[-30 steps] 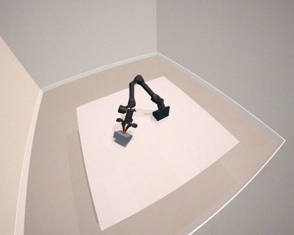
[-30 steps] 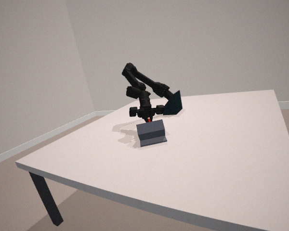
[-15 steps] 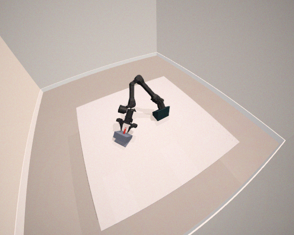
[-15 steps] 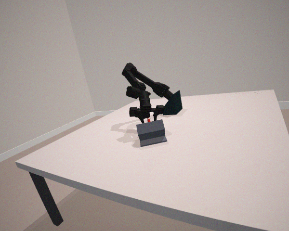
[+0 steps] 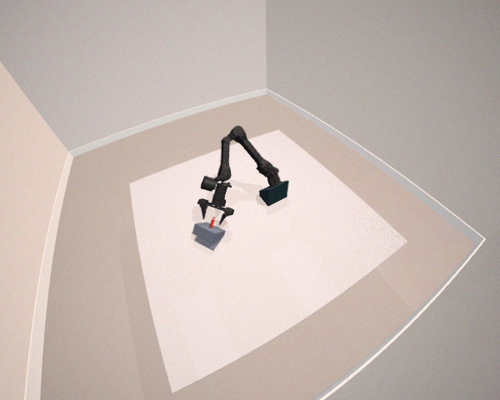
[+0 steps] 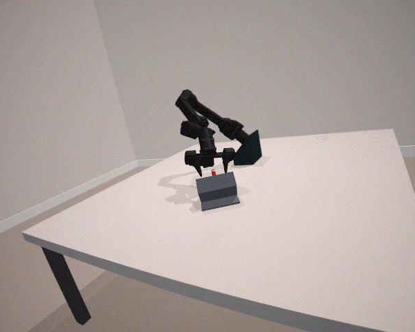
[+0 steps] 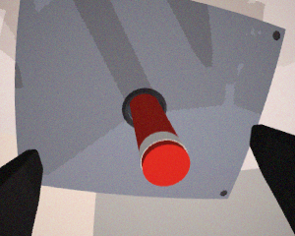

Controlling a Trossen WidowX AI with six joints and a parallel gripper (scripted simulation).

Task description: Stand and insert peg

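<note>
My gripper tip is now 1 cm past the red peg. Round my gripper tip: grey sloped panel 4 cm below, 3 cm ahead, 2 cm to the left.
</note>
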